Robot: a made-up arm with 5 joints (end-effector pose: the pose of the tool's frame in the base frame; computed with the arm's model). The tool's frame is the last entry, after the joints. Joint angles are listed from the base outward.
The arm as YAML. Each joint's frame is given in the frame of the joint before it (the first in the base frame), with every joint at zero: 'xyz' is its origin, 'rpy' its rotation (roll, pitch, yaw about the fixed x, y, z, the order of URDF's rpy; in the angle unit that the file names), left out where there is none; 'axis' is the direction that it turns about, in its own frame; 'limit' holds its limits. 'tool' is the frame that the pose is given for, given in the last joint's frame.
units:
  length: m
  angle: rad
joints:
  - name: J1
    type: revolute
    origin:
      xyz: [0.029, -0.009, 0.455]
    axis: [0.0, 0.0, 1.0]
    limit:
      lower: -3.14
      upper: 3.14
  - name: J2
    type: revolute
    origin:
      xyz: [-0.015, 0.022, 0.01]
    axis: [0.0, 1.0, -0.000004]
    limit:
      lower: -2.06
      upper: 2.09
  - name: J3
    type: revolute
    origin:
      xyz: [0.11, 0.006, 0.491]
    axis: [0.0, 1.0, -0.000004]
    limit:
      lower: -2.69
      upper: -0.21
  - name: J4
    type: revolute
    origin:
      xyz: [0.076, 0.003, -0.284]
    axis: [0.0, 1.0, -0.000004]
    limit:
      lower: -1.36
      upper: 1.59
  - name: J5
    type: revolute
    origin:
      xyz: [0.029, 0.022, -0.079]
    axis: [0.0, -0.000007, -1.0]
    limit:
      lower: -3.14
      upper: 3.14
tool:
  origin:
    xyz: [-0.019, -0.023, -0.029]
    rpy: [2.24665, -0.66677, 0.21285]
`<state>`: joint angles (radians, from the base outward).
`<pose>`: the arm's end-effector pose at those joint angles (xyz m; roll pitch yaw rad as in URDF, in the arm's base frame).
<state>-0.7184 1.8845 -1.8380 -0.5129 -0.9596</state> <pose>0.4683 -0.3609 -0.1582 1.6375 -0.7607 0.8605</pose>
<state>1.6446 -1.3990 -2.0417 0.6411 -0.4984</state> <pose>0.0512 -0.6311 1.0159 -0.6557 0.3930 -2.0857</pose>
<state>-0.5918 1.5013 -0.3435 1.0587 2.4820</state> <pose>0.1985 -0.0231 0.2469 -0.2363 -0.0314 -1.2380</pose>
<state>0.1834 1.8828 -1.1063 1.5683 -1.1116</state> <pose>0.1892 0.0469 -0.0002 -1.8989 0.6057 1.3698</pose>
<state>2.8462 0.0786 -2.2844 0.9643 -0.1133</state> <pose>-0.3839 0.0874 1.1526 -0.1047 -1.1300 -0.9265</pose>
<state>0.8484 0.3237 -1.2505 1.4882 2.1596</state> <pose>0.2838 0.4035 0.6835 1.5085 -0.7439 -0.6066</pose>
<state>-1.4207 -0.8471 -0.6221 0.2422 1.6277</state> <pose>0.1140 -0.0813 0.8897 -2.6511 -0.3293 2.6829</pose>
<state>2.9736 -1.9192 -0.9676 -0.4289 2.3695</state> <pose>0.5682 -0.1844 0.7965 -0.7234 0.5631 2.0879</pose>
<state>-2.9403 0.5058 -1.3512 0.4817 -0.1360</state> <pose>-0.5856 -0.1626 0.6135 2.0202 -0.9986 -2.4213</pose>
